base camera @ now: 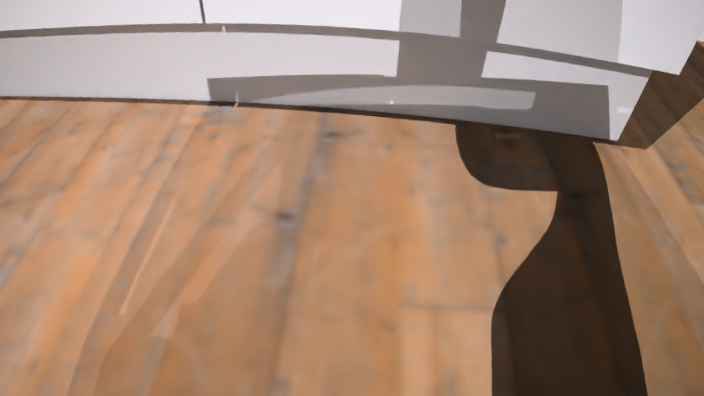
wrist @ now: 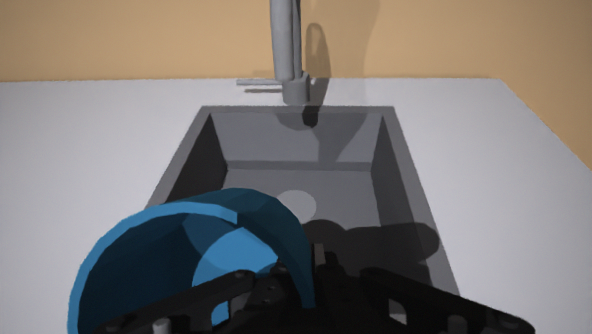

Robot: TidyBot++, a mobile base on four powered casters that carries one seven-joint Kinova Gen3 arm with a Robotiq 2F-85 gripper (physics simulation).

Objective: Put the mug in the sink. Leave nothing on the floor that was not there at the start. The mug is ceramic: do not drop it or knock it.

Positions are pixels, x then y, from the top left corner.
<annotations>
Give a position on a white counter with grey sink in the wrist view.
456, 183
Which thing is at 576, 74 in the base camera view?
A white counter with grey sink.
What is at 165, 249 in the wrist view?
A blue mug.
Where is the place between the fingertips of my gripper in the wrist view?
307, 259
</annotations>
